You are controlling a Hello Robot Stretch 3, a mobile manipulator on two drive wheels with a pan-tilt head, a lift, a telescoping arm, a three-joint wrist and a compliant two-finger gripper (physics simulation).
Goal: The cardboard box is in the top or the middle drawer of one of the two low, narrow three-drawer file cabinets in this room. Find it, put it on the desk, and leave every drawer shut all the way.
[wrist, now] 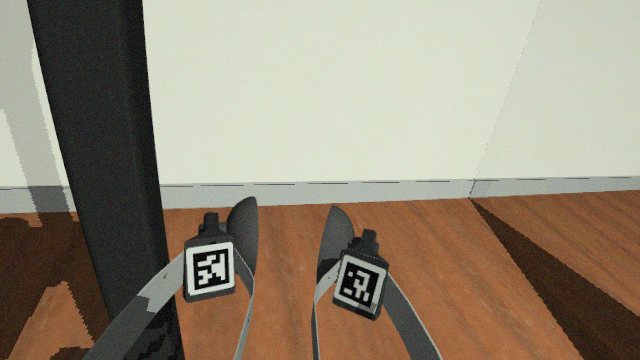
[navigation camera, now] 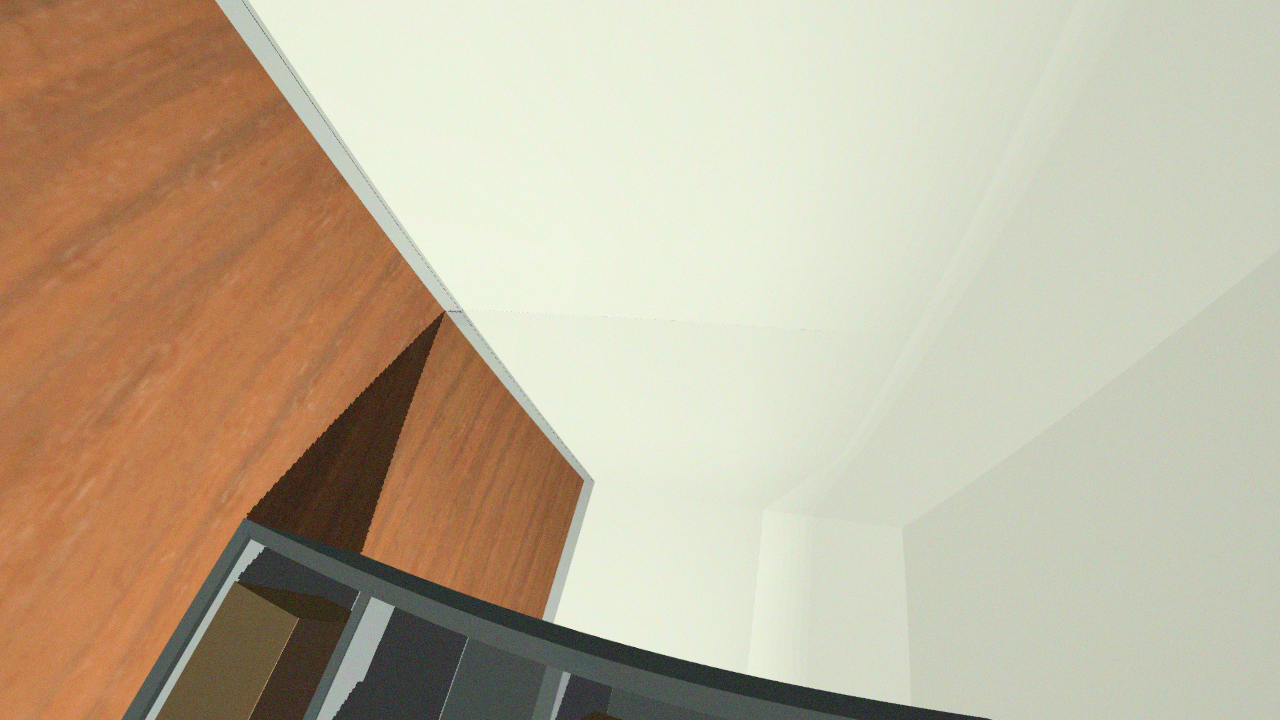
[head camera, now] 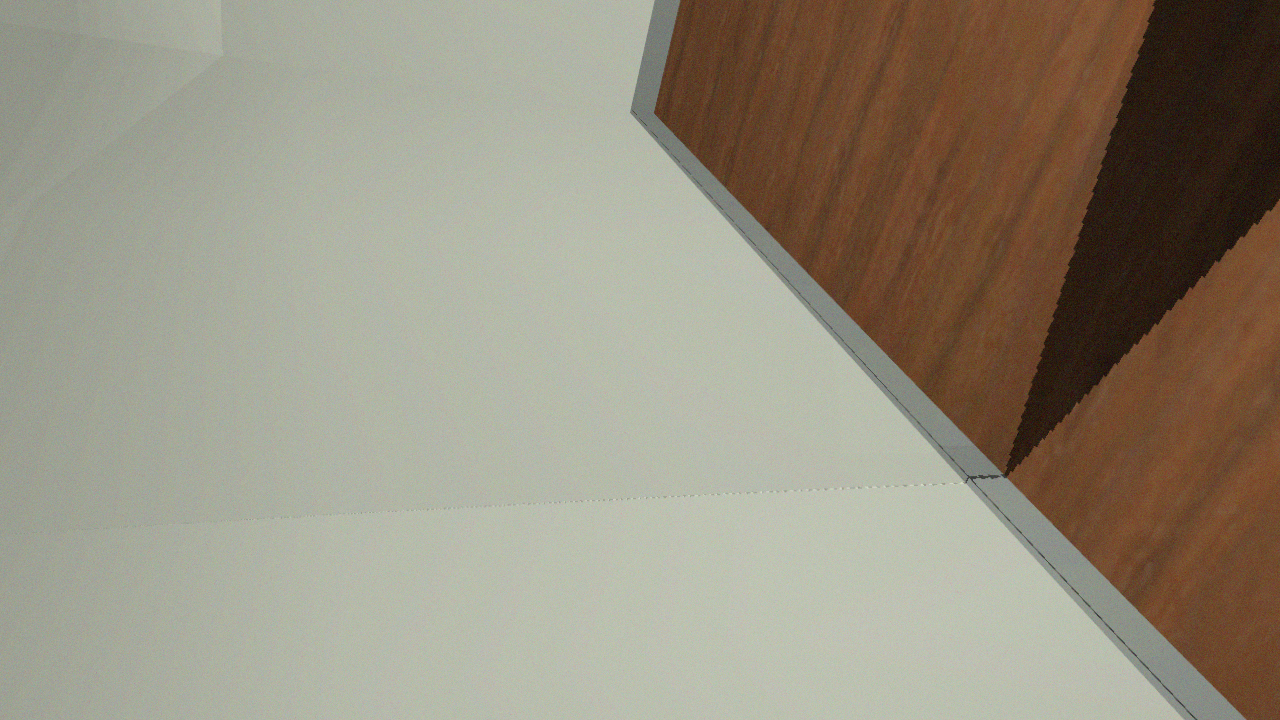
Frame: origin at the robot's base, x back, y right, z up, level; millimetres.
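Seen in the pictures: gripper, fingertip midpoint: (wrist: 290,228).
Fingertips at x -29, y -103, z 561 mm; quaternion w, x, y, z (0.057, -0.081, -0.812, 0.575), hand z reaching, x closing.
Note:
A point is followed by its place in that frame.
My gripper (wrist: 290,228) @(x -29, y -103, z 561 mm) is open in the wrist view, with nothing between its fingers. It hangs over the wood floor, facing a pale wall. The cardboard box, the desk and the two low file cabinets do not show in the head, navigation or wrist views, so the state of their drawers is hidden.
A dark grey shelf unit (navigation camera: 465,613) @(x -798, y -17, z 767 mm) with compartments crosses the bottom of the navigation view; a brown box (navigation camera: 223,649) @(x -833, y 252, z 170 mm) sits in its left compartment. Pale wall (head camera: 537,358) @(x -1380, y -1016, z 834 mm) (navigation camera: 671,179) @(x -449, y -965, z 1028 mm) (wrist: 350,90) @(x -343, y -959, z 422 mm) meets wood floor (head camera: 850,205) @(x -1734, y -796, z 1 mm) (navigation camera: 179,268) @(x -275, y -422, z 0 mm) (wrist: 430,250) @(x -614, y -669, z 1 mm). A black post-like part (wrist: 107,125) stands left of my gripper.

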